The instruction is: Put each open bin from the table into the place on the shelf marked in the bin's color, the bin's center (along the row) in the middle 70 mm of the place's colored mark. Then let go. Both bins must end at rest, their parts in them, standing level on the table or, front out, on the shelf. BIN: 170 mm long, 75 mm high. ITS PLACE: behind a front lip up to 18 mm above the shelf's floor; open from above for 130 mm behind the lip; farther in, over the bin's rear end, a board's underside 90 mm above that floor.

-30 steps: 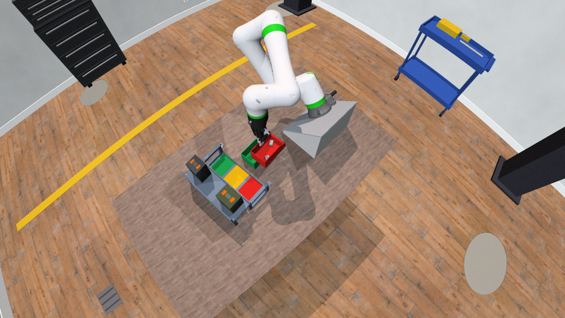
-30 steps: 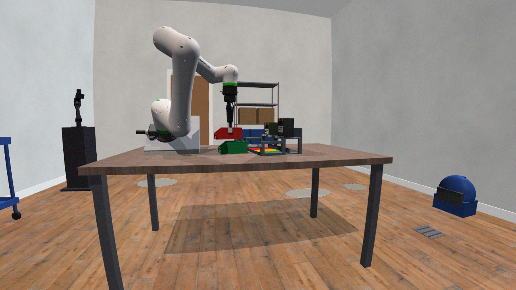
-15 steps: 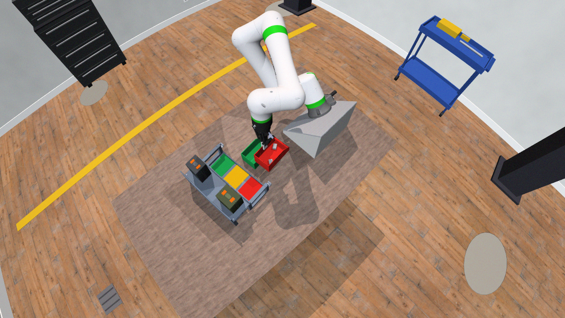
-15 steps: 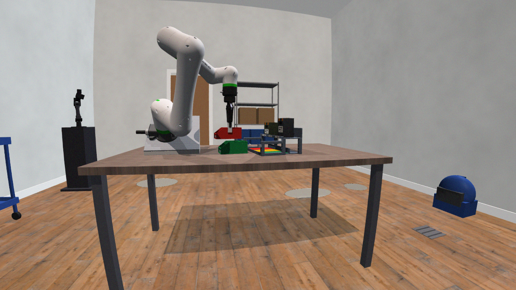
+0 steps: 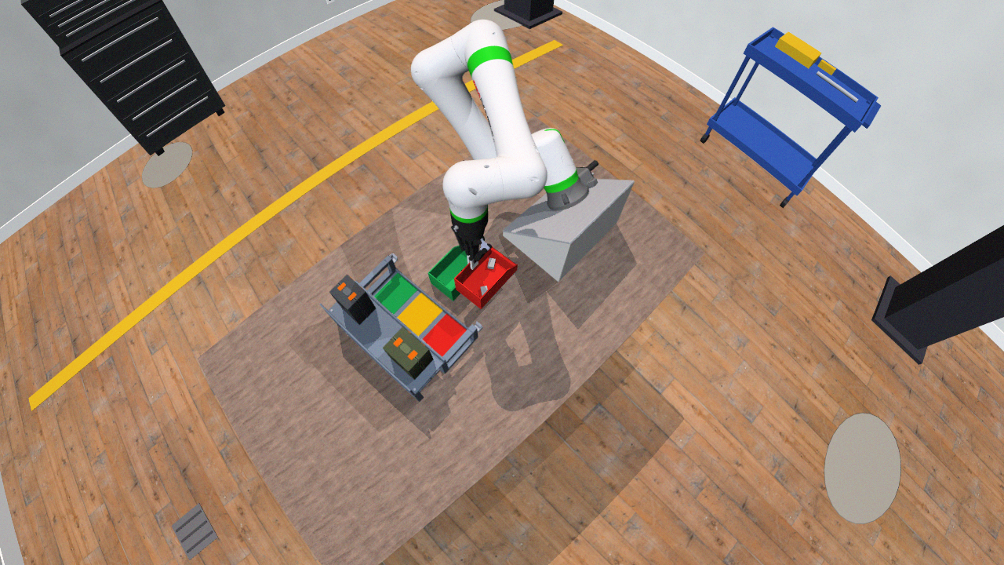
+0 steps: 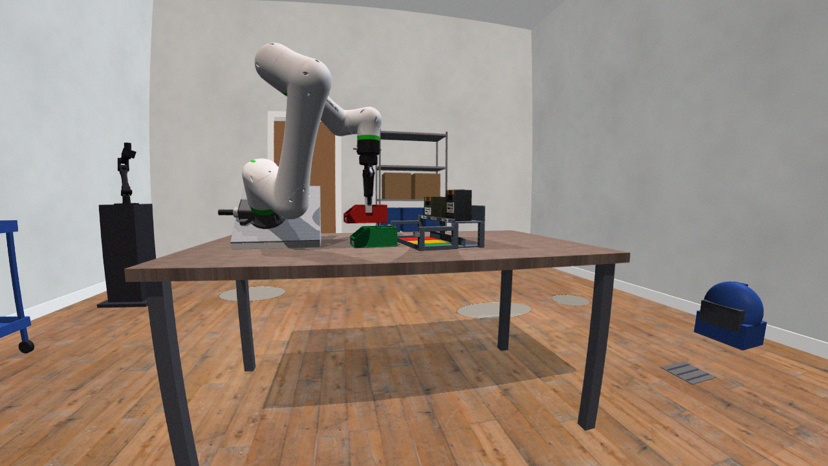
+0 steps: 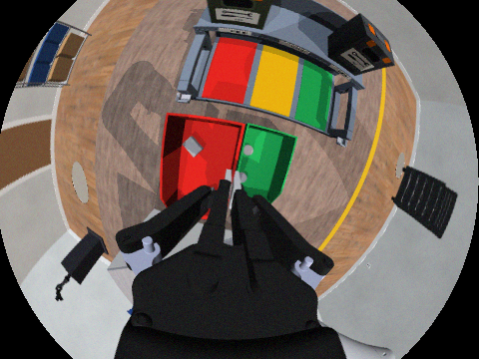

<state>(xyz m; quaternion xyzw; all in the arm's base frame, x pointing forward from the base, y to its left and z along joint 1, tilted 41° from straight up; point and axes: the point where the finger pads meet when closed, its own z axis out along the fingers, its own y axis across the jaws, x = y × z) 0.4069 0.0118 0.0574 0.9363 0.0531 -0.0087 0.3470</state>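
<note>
The red bin lies 1 cm behind my hand, 5 cm to the left of it and 4 cm below it. Also, from my hand: green bin: 1 cm ahead, 6 cm to the right, 12 cm below.
</note>
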